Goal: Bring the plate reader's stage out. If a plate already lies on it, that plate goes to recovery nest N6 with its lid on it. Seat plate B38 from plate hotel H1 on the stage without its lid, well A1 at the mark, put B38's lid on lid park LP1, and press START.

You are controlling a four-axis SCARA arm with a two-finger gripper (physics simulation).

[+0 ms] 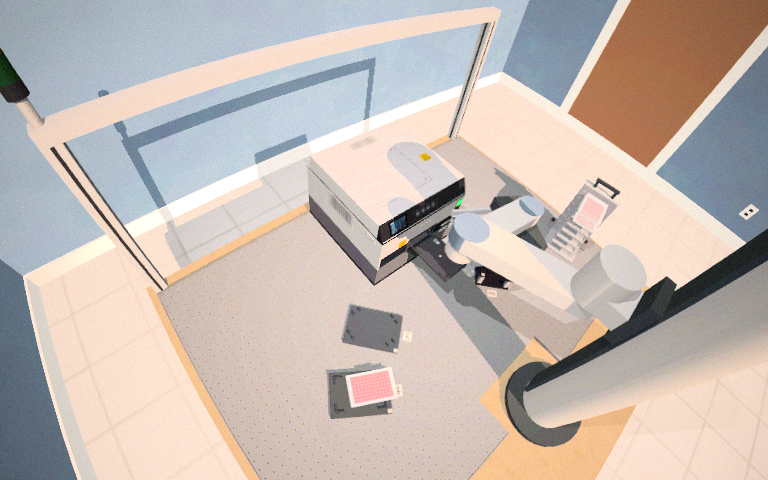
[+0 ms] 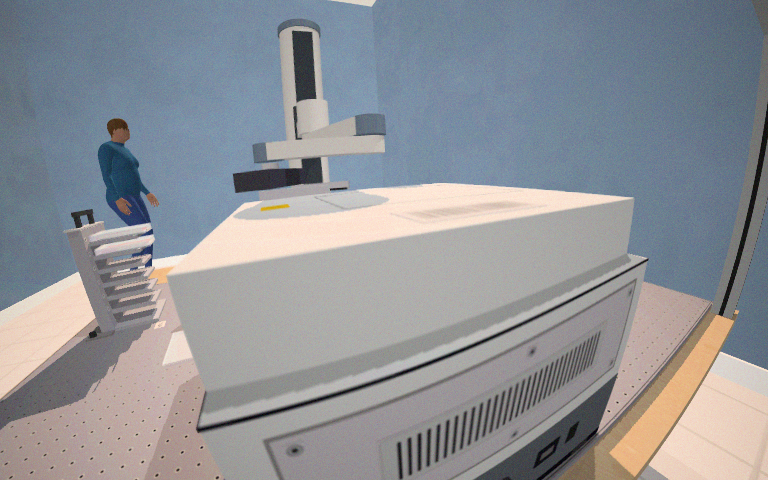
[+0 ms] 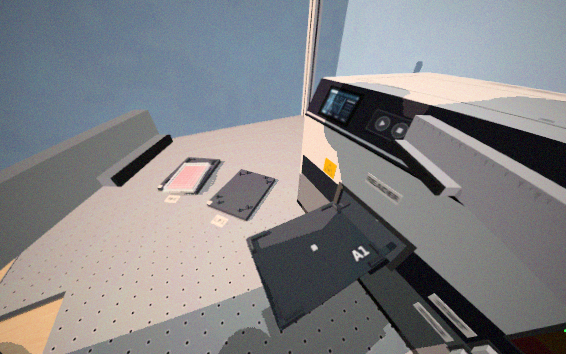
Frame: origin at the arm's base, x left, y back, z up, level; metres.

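Where they show: gripper, fingertip midpoint: [image 2: 340, 187] [image 3: 279, 127]; arm's base, origin of the base link: [image 1: 542, 403].
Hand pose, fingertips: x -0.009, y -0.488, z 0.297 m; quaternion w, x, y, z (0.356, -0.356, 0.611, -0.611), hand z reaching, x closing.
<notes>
Each offset is from my fingertips to the centre of the thing. "spot": to the spot under its first point.
The plate reader @(dx -0.020, dy -0.316, dz -0.142 m) [image 1: 348, 183] [image 2: 396, 288] [image 3: 345, 155] has its dark stage @(dx -0.017, dy -0.054, dz -0.159 m) [image 1: 437, 259] [image 3: 300, 270] out and bare, with the A1 mark at the reader side. A pink plate @(dx +0.372, dy +0.113, dz -0.262 m) [image 1: 370, 387] [image 3: 189, 176] lies on nest N6 [image 1: 338, 403] [image 3: 212, 165]; from here I cannot tell whether it has a lid or sits squarely. Hotel H1 @(dx -0.589, dy +0.189, dz -0.134 m) [image 1: 594, 188] [image 2: 90, 277] holds a pink plate [image 1: 590, 210] [image 2: 125, 245] high up; its label is unreadable. My gripper [image 3: 279, 127] is open and empty, above stage height; its right finger is before the reader's front. The START button @(spot: dx +0.020, dy -0.140, dz -0.027 m) [image 3: 382, 123] shows a triangle.
A bare dark holder @(dx +0.255, dy -0.016, dz -0.275 m) [image 1: 372, 328] [image 3: 243, 194] lies between N6 and the reader. Another dark holder @(dx -0.224, dy +0.069, dz -0.250 m) [image 1: 492, 277] is partly hidden under the arm [image 1: 518, 257]. Their labels are unreadable. A person [image 2: 121, 169] stands behind the hotel. A transparent screen in a frame [image 1: 271, 53] stands behind the reader.
</notes>
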